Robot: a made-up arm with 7 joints. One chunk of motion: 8 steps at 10 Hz.
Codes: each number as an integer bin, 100 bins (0 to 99) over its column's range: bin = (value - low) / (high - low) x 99, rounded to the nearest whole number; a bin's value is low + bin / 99 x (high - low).
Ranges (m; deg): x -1.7..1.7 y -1.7..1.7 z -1.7..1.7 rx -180..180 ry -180..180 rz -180..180
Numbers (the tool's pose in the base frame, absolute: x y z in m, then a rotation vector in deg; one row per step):
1: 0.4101 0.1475 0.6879 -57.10 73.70 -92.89
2: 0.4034 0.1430 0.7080 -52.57 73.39 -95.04
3: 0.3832 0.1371 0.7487 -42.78 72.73 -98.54
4: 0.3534 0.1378 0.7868 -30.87 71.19 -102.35
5: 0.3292 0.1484 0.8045 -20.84 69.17 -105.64
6: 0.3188 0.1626 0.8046 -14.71 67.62 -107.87
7: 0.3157 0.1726 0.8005 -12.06 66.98 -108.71
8: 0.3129 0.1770 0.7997 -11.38 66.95 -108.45
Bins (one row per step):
1: 61 54 70 34 70 24
2: 61 54 70 35 70 23
3: 61 53 71 38 70 22
4: 60 54 72 41 69 21
5: 59 54 73 44 69 20
6: 59 54 73 45 68 20
7: 59 55 73 46 68 20
8: 59 55 73 46 68 20

